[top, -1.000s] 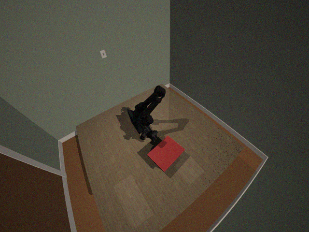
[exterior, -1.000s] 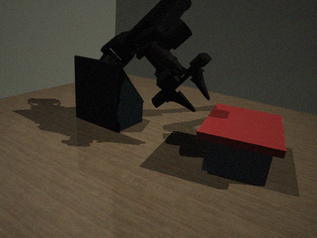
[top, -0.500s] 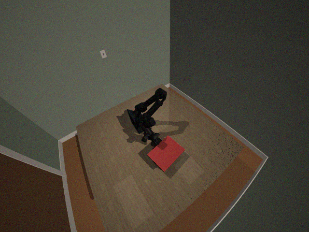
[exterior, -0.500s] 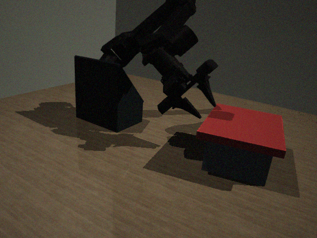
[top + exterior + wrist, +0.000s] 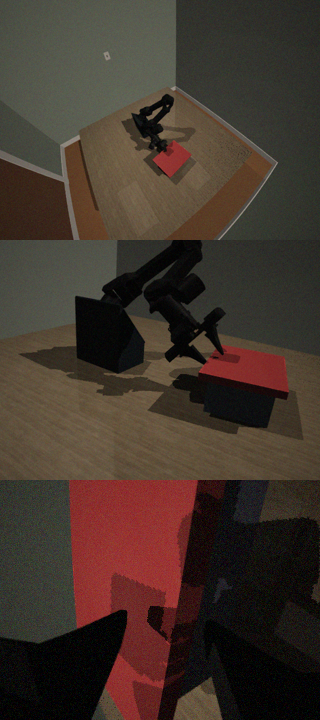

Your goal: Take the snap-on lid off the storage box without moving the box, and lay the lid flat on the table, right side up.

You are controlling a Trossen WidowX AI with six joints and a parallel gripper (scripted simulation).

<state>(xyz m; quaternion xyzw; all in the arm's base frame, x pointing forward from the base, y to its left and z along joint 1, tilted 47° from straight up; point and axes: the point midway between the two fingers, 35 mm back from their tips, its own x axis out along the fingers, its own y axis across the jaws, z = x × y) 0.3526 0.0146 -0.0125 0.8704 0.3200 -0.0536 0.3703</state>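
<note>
The red lid is 8 cm ahead of my gripper tip and 1 cm to the left of it. Round my gripper tip: storage box 8 cm ahead, 1 cm to the left, 4 cm below.
</note>
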